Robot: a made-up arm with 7 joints. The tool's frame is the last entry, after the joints.
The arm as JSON. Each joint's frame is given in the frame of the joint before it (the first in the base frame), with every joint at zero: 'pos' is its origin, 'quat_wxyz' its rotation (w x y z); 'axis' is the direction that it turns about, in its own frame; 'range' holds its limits. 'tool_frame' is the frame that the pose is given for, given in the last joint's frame.
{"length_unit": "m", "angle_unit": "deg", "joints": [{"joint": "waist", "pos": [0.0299, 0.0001, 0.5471], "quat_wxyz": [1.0, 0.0, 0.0, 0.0], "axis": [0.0, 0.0, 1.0], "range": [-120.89, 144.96]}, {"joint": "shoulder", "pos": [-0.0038, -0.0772, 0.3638], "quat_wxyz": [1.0, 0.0, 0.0, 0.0], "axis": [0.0, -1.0, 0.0], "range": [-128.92, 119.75]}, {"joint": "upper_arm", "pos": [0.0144, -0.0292, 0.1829], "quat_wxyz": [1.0, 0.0, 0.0, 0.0], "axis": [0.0, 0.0, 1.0], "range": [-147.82, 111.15]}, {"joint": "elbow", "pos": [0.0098, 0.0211, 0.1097], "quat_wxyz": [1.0, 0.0, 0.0, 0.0], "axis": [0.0, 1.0, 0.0], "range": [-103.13, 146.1]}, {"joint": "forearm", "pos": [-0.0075, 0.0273, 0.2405], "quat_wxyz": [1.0, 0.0, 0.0, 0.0], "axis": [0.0, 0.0, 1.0], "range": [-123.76, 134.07]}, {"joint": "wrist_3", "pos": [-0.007, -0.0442, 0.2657], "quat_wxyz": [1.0, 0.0, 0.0, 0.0], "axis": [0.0, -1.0, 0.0], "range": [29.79, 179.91]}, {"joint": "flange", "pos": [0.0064, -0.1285, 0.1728], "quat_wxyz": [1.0, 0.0, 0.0, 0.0], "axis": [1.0, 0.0, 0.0], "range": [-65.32, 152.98]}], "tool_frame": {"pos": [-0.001, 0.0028, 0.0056], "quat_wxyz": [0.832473, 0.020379, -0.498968, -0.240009]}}
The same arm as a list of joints. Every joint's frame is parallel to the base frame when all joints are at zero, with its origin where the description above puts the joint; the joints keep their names.
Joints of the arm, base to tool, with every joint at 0 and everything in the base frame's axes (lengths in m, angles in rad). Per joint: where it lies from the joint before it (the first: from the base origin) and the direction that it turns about. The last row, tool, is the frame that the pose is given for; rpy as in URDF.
waist: axis 0 0 1 offset 0.0299 0.0001 0.5471
shoulder: axis 0 -1 0 offset -0.0038 -0.0772 0.3638
upper_arm: axis 0 0 1 offset 0.0144 -0.0292 0.1829
elbow: axis 0 1 0 offset 0.0098 0.0211 0.1097
forearm: axis 0 0 1 offset -0.0075 0.0273 0.2405
wrist_3: axis 0 -1 0 offset -0.007 -0.0442 0.2657
flange: axis 1 0 0 offset 0.0064 -0.1285 0.1728
tool: offset -0.001 0.0028 0.0056 rpy 0.4994 -0.9631 -0.8264
Joint limits (rad, base to tool): -2.1099..2.53 -2.2501..2.09 -2.5799..1.9399 -1.8..2.5499 -2.16..2.34 0.5199..3.14 -1.14..2.67

